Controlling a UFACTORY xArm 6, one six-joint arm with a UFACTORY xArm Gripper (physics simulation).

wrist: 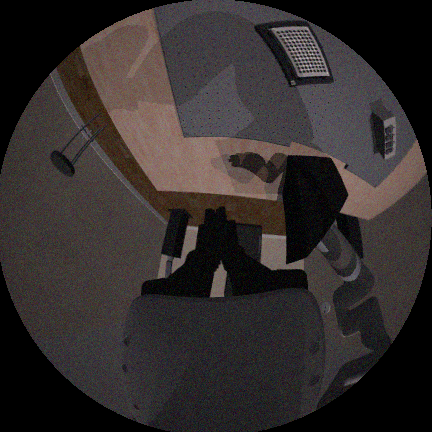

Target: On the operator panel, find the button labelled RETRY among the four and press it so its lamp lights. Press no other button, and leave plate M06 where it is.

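Where they show: gripper, between the fingertips: (217,219); arm's base, origin of its link: (320,230).
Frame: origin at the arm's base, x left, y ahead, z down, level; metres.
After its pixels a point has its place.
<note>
A small box (390,137) with a pale face and several small dark squares in a row stands on the grey mat at the right; it looks like the operator panel, but its labels are too small to read and no lit lamp can be made out. A pale plate with a grid of holes (302,50) sits in a black frame on the mat at the upper right; no M06 marking is readable. My gripper (217,219) {y 0.270, x 0.264, z -0.078 m} is shut and empty, its black fingertips together over the table's near edge, well away from both the box and the plate.
The grey mat (200,112) {y 0.274, x 0.345, z 0.216 m} lies on the wooden table (145,165) {y 0.134, x 0.672, z 0.229 m}. A large black angular shape (315,205) {y 0.098, x 0.064, z 0.035 m} is right of my fingers. Part of an arm (345,255) {y 0.049, x -0.060, z -0.091 m} shows below it. A round dark disc on thin rods (62,163) juts out at the left.
</note>
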